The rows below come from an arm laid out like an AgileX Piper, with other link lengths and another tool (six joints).
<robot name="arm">
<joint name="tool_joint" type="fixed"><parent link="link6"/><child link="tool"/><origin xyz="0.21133 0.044 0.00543" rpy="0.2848 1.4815 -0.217"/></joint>
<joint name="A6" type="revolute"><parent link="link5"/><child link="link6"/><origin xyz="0.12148 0 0.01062" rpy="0 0 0"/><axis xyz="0.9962 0 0.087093"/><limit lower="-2.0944" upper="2.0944"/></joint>
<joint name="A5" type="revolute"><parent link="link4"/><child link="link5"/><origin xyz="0 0 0" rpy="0 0 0"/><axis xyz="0 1 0"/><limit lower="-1.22" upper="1.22"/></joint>
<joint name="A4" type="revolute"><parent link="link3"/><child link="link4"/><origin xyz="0.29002 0 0.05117" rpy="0 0 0"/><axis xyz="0.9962 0 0.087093"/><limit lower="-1.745" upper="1.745"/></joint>
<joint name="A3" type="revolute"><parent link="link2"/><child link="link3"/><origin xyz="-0.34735 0 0.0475" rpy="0 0 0"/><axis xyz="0 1 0"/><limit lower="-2.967" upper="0"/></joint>
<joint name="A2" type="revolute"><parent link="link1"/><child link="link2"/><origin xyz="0 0 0" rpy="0 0 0"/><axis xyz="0 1 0"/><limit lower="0" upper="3.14"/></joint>
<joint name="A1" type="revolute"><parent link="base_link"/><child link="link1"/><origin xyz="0 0 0.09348" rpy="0 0 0"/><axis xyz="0 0 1"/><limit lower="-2.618" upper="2.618"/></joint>
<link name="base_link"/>
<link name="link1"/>
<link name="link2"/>
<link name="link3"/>
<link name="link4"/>
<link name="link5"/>
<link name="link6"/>
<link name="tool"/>
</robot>
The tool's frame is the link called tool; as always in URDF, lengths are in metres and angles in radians.
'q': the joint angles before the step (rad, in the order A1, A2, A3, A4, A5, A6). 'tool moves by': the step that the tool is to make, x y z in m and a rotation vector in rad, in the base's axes. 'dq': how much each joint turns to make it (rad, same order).
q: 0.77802 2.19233 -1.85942 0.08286 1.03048 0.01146
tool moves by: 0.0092 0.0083 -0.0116 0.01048 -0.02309 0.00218
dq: 0.00378 0.02467 -0.00012 -0.00807 -0.04849 -0.00003
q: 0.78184 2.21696 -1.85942 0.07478 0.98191 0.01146
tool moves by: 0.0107 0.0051 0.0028 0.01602 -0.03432 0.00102
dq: 0.00002 0.00005 -0.00037 -0.01264 -0.03541 0.00005
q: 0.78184 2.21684 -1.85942 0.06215 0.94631 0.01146
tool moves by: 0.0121 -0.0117 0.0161 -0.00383 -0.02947 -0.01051
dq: -0.01572 -0.02903 0.00006 -0.02489 0.01051 0.00171
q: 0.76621 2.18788 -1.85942 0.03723 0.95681 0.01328
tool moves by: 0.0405 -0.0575 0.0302 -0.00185 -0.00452 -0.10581
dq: -0.10873 -0.05866 0.00193 -0.00485 0.05456 -0.00005
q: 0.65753 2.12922 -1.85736 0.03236 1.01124 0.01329
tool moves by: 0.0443 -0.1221 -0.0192 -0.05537 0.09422 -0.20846
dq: -0.21068 -0.00682 0.04328 0.00183 0.07264 -0.00001
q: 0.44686 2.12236 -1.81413 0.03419 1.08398 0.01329
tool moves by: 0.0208 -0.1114 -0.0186 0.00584 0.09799 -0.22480
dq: -0.21554 0.00205 0.04915 0.03819 0.03904 0.00218
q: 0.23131 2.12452 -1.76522 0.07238 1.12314 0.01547
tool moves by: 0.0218 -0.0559 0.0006 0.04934 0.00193 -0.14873
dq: -0.13152 -0.00012 0.01166 0.05110 -0.01798 0.00156
